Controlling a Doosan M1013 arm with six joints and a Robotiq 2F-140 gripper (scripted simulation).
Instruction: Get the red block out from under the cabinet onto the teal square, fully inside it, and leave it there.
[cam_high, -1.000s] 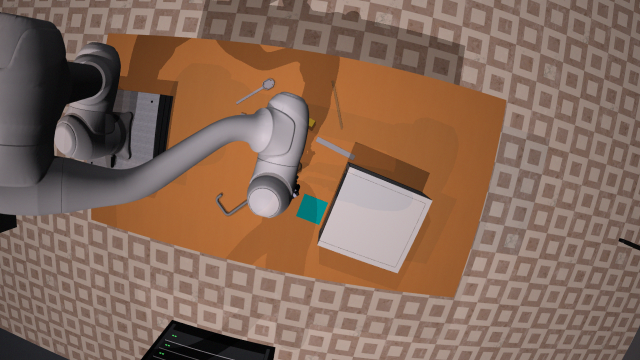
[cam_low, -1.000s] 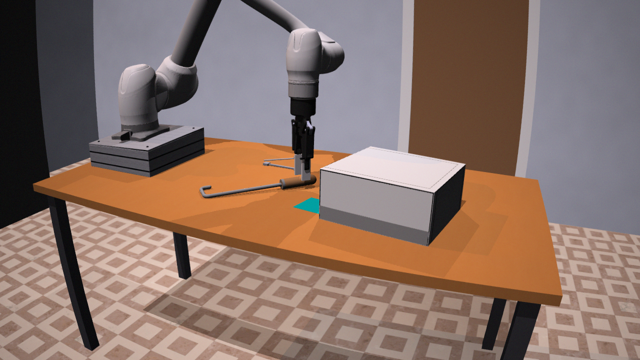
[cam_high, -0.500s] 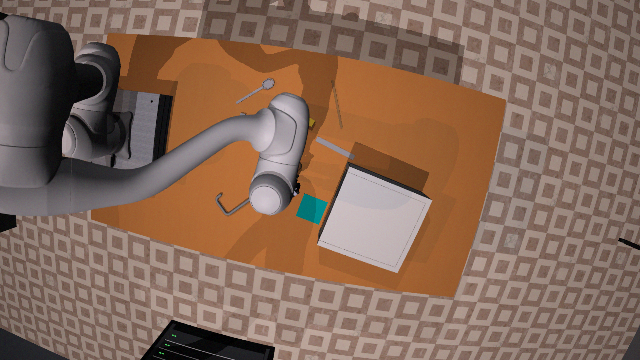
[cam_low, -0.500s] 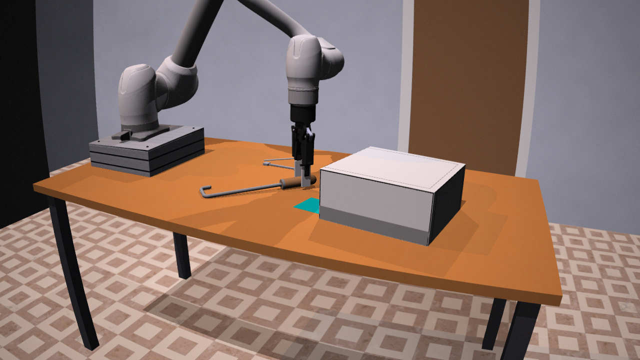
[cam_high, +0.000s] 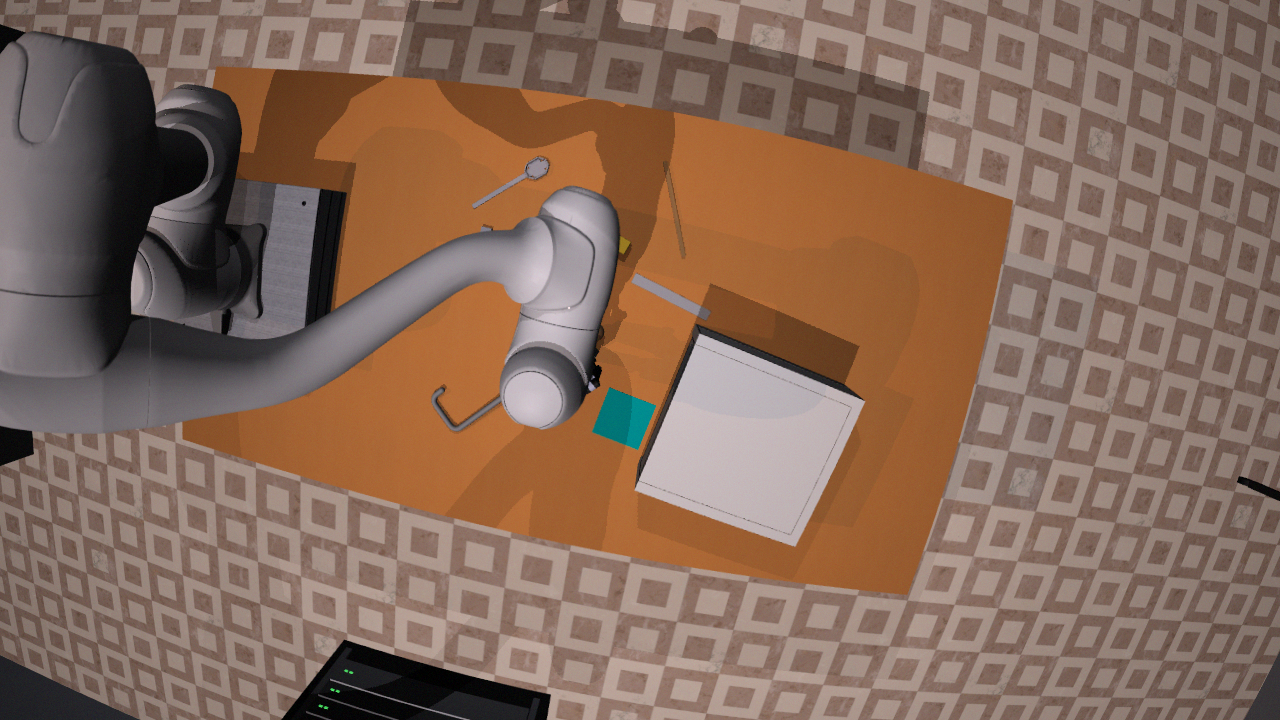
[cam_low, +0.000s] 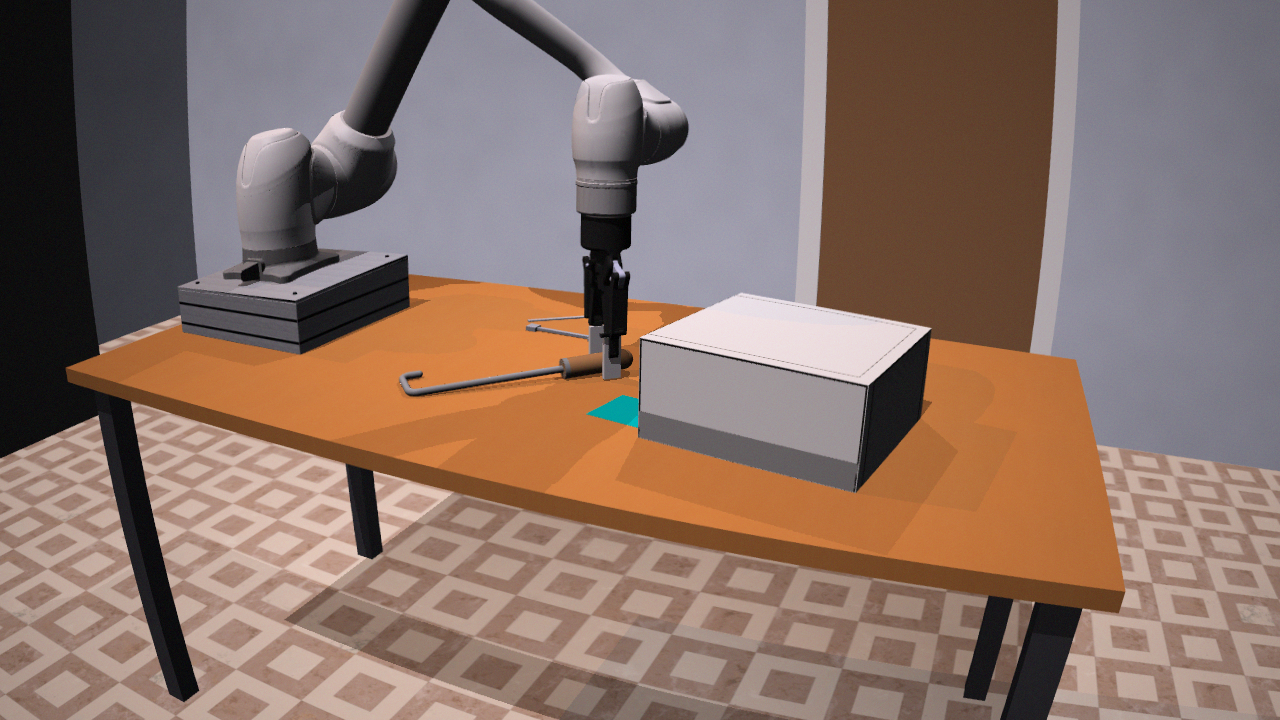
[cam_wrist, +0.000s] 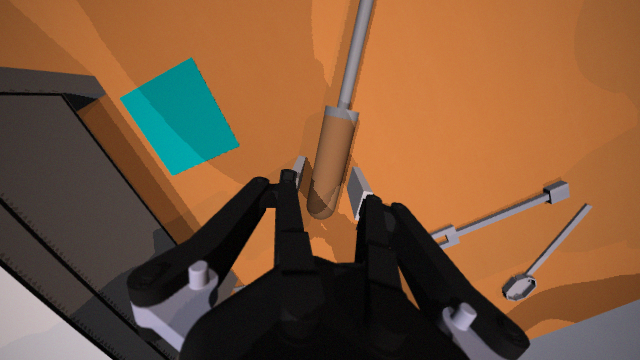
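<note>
The forked tool is 13 cm behind my hand, 16 cm to the left of it and 3 cm below it. Also, from my hand: flat grey bar 15 cm ahead, 10 cm to the left, 3 cm below; teal square 9 cm ahead, 13 cm to the right, 3 cm below; hook tool 13 cm behind, 7 cm to the right, 2 cm below.
</note>
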